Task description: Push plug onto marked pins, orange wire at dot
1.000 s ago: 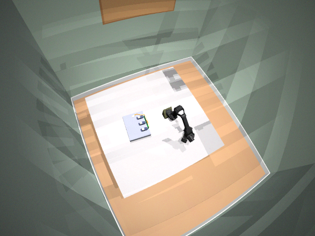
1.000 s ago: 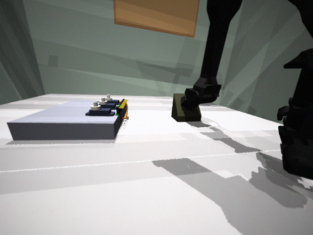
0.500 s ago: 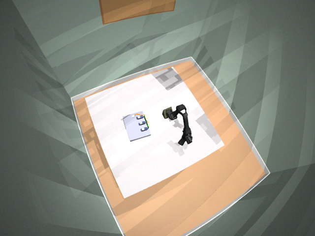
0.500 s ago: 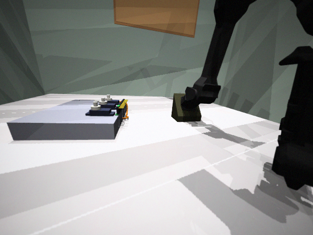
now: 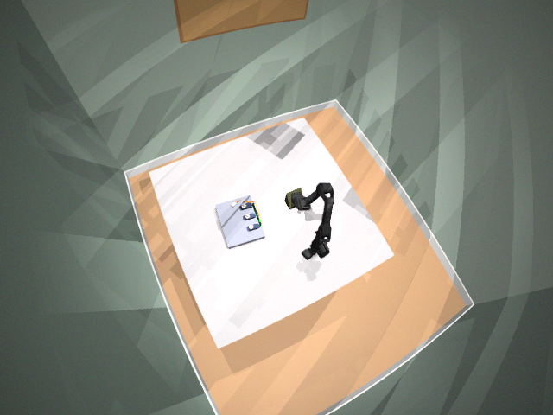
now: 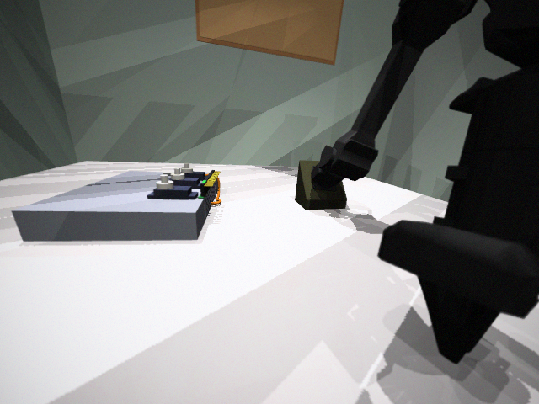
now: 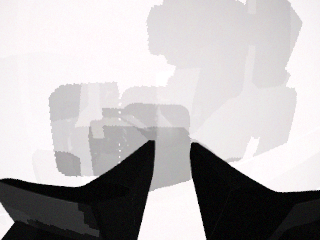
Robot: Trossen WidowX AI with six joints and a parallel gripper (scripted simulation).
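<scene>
The green band is 300 mm to the right of my gripper tip, 240 mm ahead of it and 60 mm above it. Also, from my gripper tip: dot 310 mm to the right, 230 mm ahead, 60 mm above; then holder 390 mm ahead, 360 mm to the right, 10 mm above.
</scene>
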